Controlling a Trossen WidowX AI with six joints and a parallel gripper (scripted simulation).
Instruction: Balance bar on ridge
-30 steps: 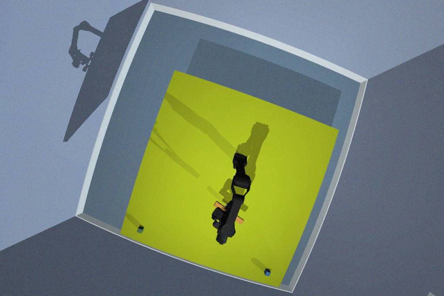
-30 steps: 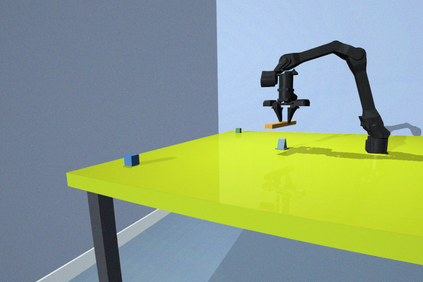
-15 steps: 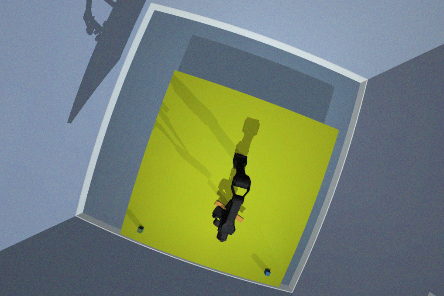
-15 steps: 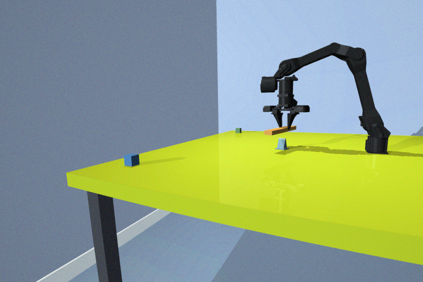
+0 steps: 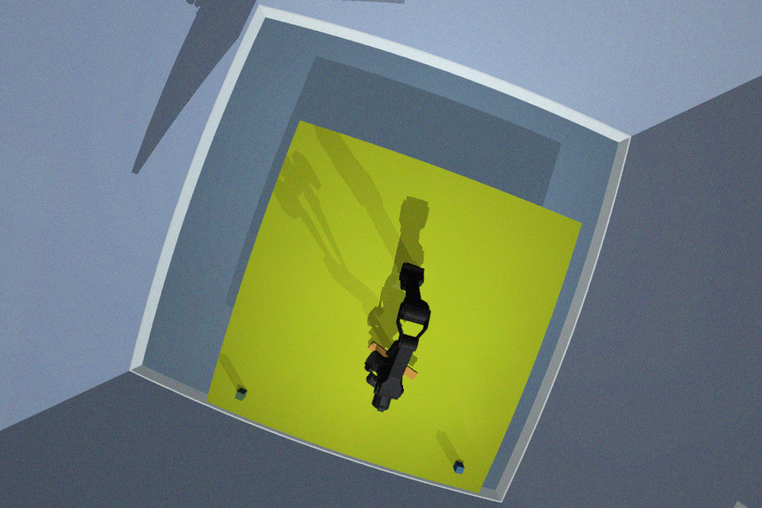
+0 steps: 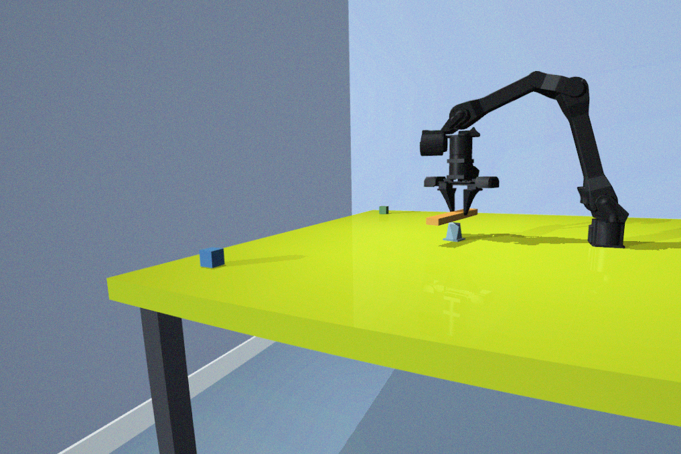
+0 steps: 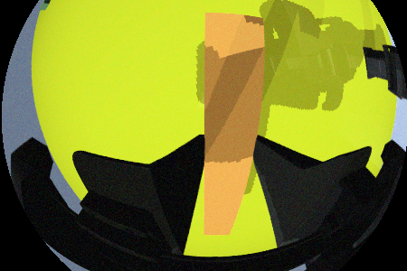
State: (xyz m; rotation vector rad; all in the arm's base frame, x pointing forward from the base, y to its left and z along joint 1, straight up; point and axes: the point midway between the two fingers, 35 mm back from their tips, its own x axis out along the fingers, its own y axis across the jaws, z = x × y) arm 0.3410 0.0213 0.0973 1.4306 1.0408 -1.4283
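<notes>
Right now the orange bar is 1 cm ahead of my gripper tip and 3 cm to the left of it. Round my gripper tip: green cube: 40 cm ahead, 52 cm to the right, 5 cm below; blue cube: 40 cm ahead, 48 cm to the left, 5 cm below.
</notes>
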